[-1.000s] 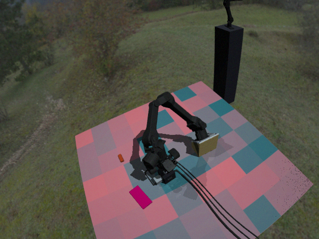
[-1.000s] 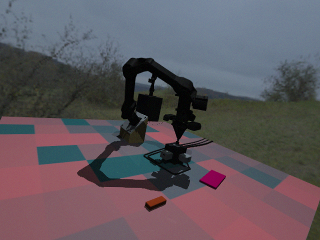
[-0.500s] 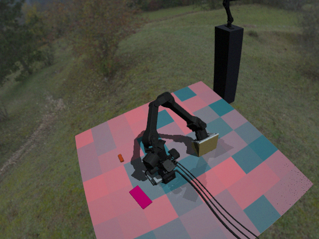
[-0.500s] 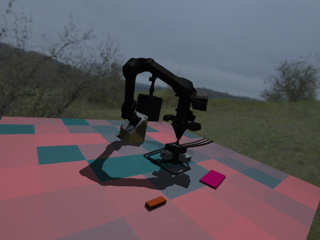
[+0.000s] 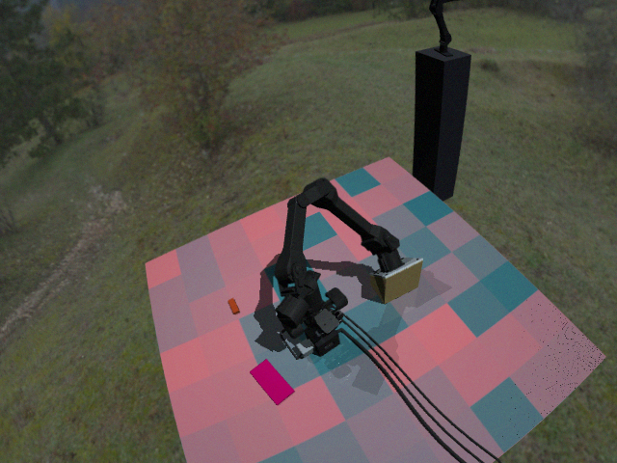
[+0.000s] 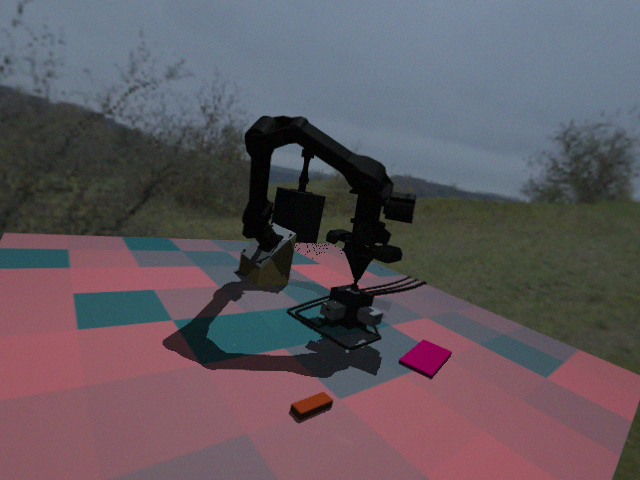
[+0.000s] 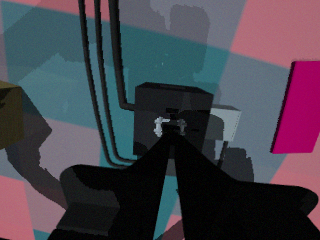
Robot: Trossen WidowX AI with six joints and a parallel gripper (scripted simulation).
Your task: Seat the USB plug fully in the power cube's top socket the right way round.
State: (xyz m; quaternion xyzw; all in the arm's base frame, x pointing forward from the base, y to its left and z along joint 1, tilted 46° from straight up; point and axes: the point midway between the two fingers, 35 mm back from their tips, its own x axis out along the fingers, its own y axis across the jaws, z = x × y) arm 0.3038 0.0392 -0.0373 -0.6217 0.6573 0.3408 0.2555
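My gripper tip is now 20 mm above the black USB plug. Round my gripper tip: orange block: 290 mm to the right, 210 mm ahead, 100 mm below; flat magenta slab: 210 mm ahead, 100 mm below, 40 mm to the left; white-framed socket: 40 mm below.
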